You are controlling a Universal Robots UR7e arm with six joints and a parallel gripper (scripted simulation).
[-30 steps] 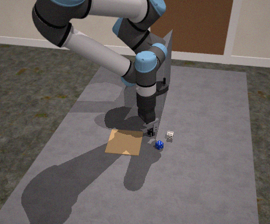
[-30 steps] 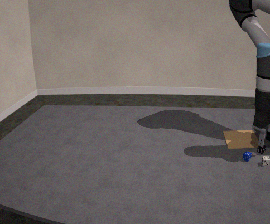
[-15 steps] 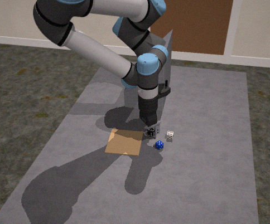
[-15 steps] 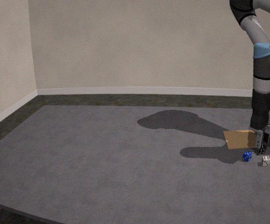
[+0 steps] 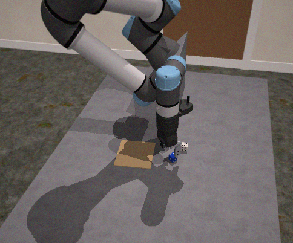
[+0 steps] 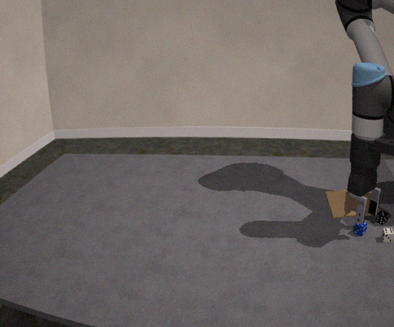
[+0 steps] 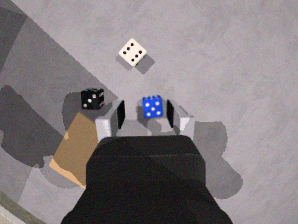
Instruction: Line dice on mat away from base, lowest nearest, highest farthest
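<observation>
Now: the blue die 1 cm ahead of my hand and 4 cm below it. The rest, counted from my hand: white die 6 cm behind, 3 cm to the left, 4 cm below; tan mat 2 cm ahead, 14 cm to the right, 5 cm below; black die 5 cm behind, 5 cm to the right, 4 cm below.
</observation>
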